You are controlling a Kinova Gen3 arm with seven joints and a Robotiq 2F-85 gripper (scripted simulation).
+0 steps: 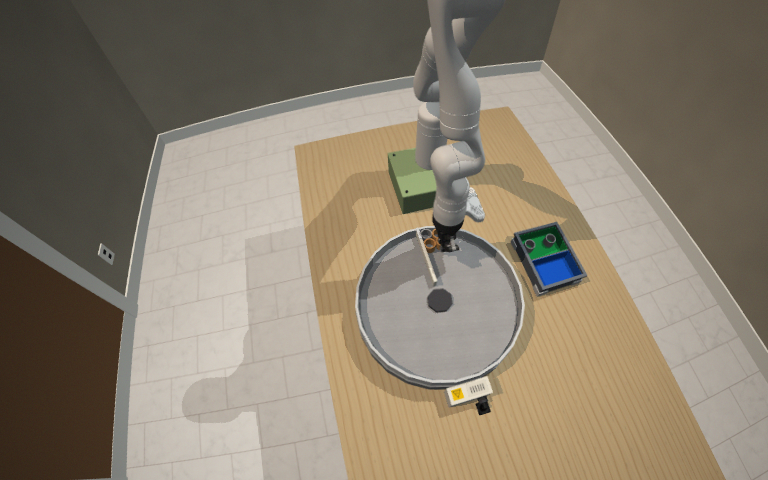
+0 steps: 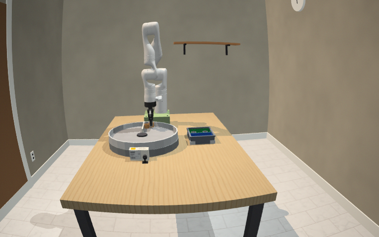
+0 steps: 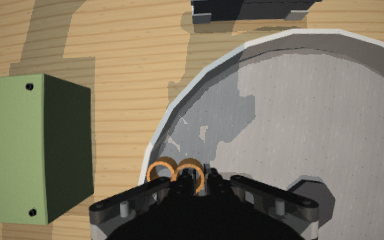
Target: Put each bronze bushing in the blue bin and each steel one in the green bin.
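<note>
The blue bin is 70 mm ahead of my hand, 300 mm to the left of it and 60 mm below it. Round my hand: turntable: 140 mm ahead, 40 mm to the right, 40 mm below.
</note>
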